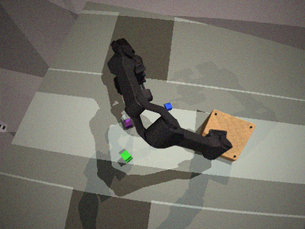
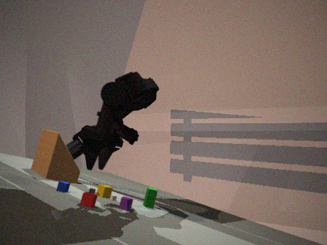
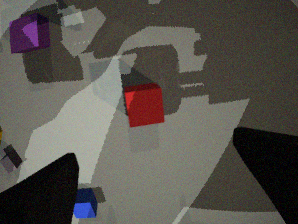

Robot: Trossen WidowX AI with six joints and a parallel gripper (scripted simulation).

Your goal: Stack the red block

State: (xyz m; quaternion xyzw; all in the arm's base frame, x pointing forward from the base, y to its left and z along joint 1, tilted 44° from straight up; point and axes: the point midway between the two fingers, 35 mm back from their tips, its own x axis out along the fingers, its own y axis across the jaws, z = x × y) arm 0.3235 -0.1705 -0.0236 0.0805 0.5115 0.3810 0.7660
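Now: gripper tip 8 cm above the red block. Also, from my gripper tip: purple block (12 cm to the left, 8 cm below, 2 cm ahead); then small grey cube (12 cm to the left, 12 cm behind, 8 cm below); then blue block (13 cm behind, 8 cm below, 2 cm to the left).
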